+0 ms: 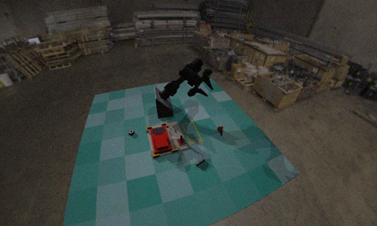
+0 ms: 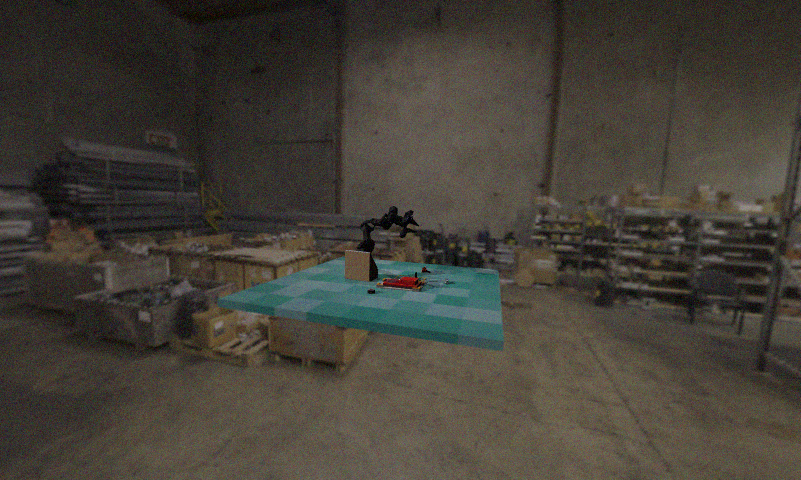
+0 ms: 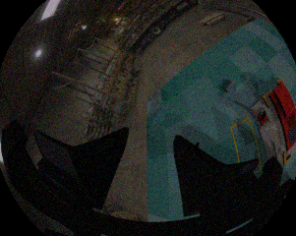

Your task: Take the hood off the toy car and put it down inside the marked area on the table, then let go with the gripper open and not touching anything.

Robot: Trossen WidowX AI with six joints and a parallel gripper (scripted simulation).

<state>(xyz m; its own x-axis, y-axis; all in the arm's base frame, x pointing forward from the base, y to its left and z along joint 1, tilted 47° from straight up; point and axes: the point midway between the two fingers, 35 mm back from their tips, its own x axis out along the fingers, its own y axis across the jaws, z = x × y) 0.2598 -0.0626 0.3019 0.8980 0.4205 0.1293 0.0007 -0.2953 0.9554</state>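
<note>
Right now my gripper tip is 300 mm to the left of the red hood, 270 mm above it and 10 mm short of it. From my gripper tip the other things lie so: dark wheel (480 mm to the right, 300 mm below, 170 mm behind).
</note>
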